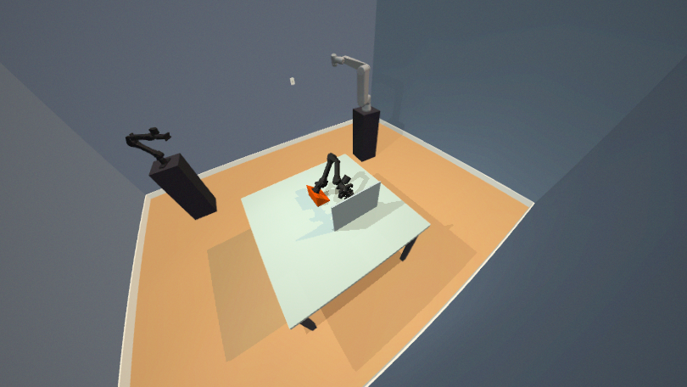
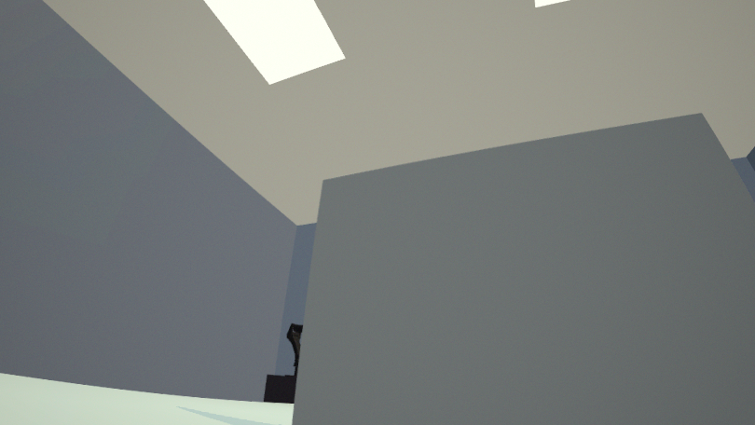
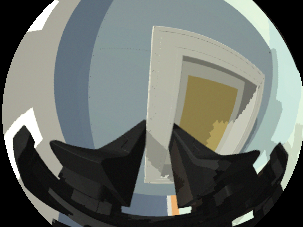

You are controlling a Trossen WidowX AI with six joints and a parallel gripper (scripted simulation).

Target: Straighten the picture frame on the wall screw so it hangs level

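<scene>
The picture frame is 50 mm below my gripper tip. From my gripper tip the other things lie so: wall panel 10 mm ahead, 10 mm to the left, 70 mm below.
</scene>
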